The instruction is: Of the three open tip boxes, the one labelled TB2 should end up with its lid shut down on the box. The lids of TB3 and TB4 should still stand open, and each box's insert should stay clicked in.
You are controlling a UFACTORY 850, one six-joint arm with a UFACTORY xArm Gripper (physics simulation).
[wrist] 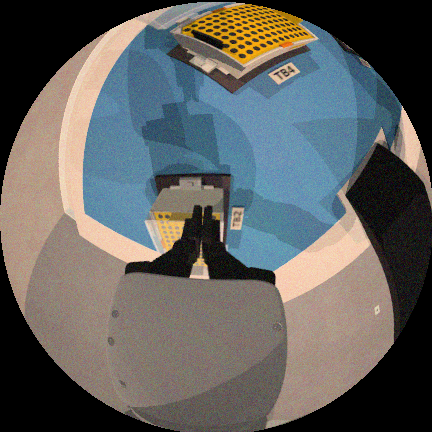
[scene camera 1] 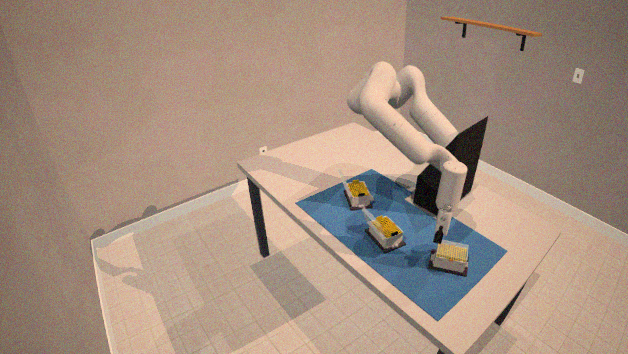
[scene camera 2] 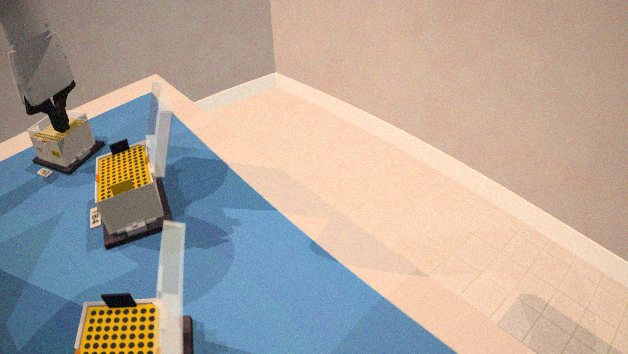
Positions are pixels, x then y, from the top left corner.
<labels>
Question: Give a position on a tip box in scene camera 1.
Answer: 388,244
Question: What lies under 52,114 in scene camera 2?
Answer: The gripper.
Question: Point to a tip box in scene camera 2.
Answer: At 67,155
</labels>
